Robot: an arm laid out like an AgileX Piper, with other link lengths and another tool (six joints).
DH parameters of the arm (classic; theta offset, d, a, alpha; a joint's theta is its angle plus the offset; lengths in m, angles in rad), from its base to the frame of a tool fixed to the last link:
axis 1: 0 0.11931 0 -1.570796
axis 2: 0.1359 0 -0.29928 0
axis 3: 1.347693 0 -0.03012 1.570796
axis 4: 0 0.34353 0 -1.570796
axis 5: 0 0 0 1.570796
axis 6: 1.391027 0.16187 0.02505 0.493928
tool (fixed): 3.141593 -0.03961 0 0
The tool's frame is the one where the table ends.
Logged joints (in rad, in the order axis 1, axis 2, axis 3, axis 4, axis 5, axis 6), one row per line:
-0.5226 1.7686 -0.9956 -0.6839 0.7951 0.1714
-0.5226 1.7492 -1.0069 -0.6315 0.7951 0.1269
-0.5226 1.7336 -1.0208 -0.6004 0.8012 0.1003
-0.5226 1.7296 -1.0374 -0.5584 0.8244 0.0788
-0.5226 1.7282 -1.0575 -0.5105 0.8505 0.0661
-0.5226 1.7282 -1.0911 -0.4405 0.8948 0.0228
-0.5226 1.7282 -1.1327 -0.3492 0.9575 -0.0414
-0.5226 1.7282 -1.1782 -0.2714 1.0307 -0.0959
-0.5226 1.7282 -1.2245 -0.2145 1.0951 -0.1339
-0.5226 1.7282 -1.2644 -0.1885 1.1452 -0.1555
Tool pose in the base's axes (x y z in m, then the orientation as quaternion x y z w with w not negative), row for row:
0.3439 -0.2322 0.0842 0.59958 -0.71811 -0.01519 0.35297
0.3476 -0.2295 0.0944 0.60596 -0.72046 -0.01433 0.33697
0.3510 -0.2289 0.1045 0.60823 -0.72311 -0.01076 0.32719
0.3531 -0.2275 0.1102 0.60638 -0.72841 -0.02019 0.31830
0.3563 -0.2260 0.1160 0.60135 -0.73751 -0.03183 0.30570
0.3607 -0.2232 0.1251 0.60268 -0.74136 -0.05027 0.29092
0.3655 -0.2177 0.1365 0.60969 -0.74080 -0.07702 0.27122
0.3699 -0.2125 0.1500 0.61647 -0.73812 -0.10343 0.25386
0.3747 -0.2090 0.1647 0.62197 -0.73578 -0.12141 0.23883
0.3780 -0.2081 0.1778 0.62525 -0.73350 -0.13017 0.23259
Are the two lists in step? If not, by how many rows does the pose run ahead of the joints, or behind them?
They are in step.
